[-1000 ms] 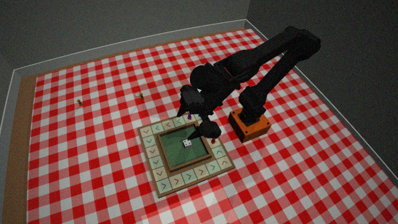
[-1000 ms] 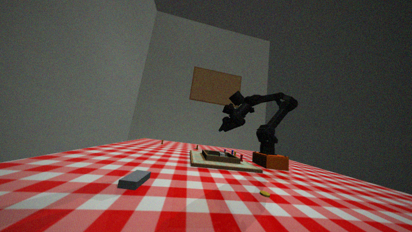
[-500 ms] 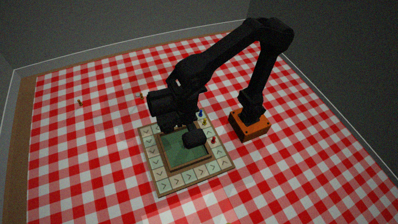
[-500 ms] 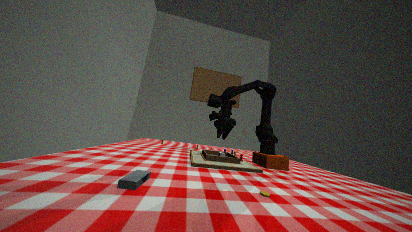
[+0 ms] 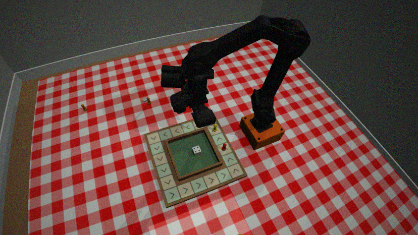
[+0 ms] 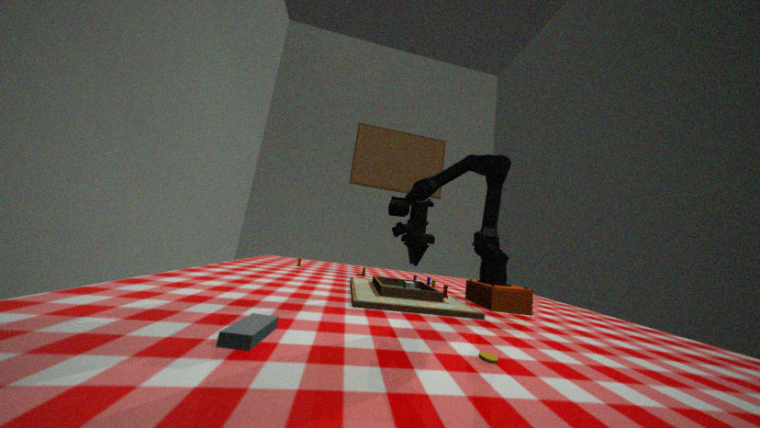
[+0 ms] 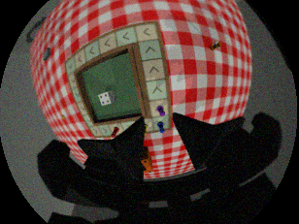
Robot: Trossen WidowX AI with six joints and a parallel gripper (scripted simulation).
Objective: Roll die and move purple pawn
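Right now the purple pawn is 5 cm below my gripper tip, 2 cm behind it and 1 cm to the right of it. Round my gripper tip: blue pawn: 6 cm behind, 5 cm below; yellow pawn: 6 cm behind, 5 cm below, 4 cm to the left; white die: 10 cm to the left, 5 cm below, 5 cm ahead.
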